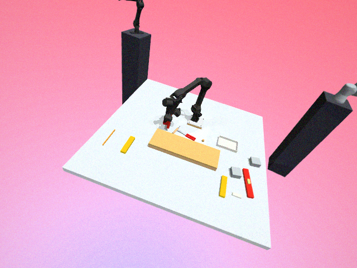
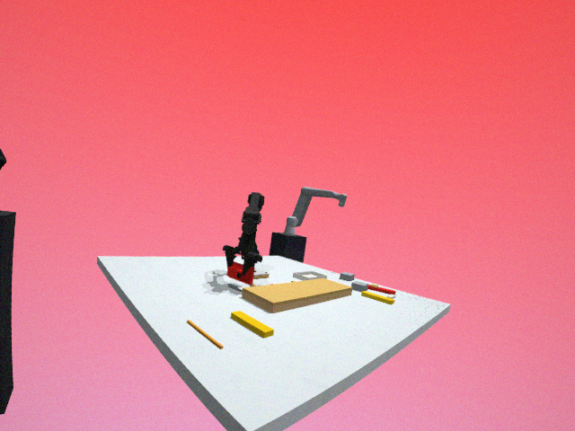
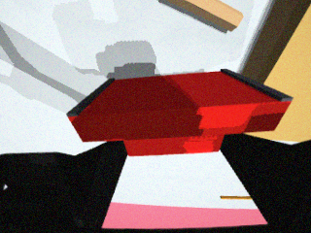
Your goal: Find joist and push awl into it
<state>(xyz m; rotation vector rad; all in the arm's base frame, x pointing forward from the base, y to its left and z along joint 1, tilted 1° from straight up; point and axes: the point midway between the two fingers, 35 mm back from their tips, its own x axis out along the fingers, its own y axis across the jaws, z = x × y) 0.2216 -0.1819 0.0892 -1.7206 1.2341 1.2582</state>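
Now: gripper tip 1 cm to the right of the red stud finder and 1 cm short of it. Also, from my gripper tip: awl 11 cm to the left, 7 cm below, 3 cm behind; then orange pencil 36 cm ahead, 27 cm to the right, 7 cm below; then red-handled tool 20 cm to the left, 7 cm below, 1 cm behind.
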